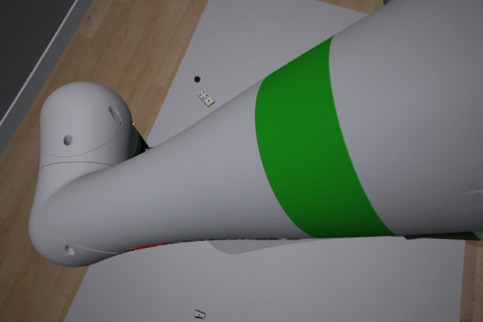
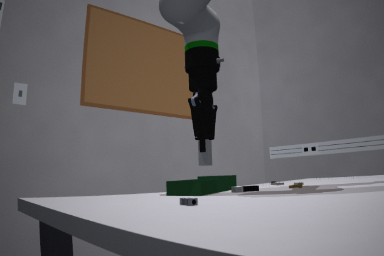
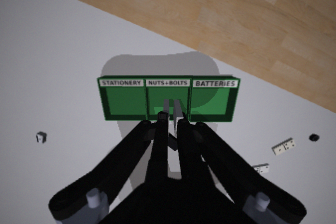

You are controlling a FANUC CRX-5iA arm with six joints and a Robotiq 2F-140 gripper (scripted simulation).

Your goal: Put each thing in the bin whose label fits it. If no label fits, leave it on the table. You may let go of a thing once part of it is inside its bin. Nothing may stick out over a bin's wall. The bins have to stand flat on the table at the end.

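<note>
Right now my hand is 37 cm to the left of the black nut, 10 cm above it and 3 cm past it. The rest, counted from my hand: brass bolt (20 cm behind, 11 cm to the right, 10 cm below); grey sharpener (28 cm to the left, 17 cm behind, 9 cm below); black-and-white eraser (10 cm behind, 9 cm below, 1 cm to the right).
</note>
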